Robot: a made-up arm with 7 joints.
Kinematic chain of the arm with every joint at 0, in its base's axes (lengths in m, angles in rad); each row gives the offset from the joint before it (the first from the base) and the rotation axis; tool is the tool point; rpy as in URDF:
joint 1: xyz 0.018 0 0.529 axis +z
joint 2: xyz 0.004 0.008 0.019 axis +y
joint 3: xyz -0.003 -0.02 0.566 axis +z
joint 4: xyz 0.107 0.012 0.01 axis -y
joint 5: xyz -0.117 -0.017 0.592 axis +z
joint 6: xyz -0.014 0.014 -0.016 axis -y
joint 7: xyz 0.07 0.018 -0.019 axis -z
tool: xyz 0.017 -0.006 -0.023 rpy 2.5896 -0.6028 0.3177
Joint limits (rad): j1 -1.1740..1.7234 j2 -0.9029..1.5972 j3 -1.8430..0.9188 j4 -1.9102..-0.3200 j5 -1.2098..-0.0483 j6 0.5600..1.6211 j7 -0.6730..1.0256
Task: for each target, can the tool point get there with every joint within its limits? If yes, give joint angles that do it. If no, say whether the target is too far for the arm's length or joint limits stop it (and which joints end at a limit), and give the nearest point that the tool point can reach.
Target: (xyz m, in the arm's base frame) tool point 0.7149 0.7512 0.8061
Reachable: yes | joints 1.4611 0.8160 -0.9534 -1.3435 -0.8531 1.0375 0.2469
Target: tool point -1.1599 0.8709 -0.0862
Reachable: no: too far | nearest point -0.6832 0.7393 0.1138 | short by 0.533 m
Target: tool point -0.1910 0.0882 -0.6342
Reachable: no: joint limits stop it (at a limit: joint 1, joint 2, joint 4, joint 6) | nearest point -0.1607 0.3861 -0.2083 | short by 0.521 m
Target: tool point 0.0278 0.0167 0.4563
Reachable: no: joint limits stop it (at a limit: joint 2, joint 4, joint 6, joint 7) | nearest point 0.2239 0.3509 -0.1178 | short by 0.693 m
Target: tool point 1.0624 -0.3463 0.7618
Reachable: yes | joints 0.2639 1.0503 -1.0840 -1.1278 -0.8570 1.0794 0.1764
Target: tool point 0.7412 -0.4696 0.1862
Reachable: yes | joints -0.8643 1.1607 0.3625 -1.5693 -0.2271 0.7385 -0.1736
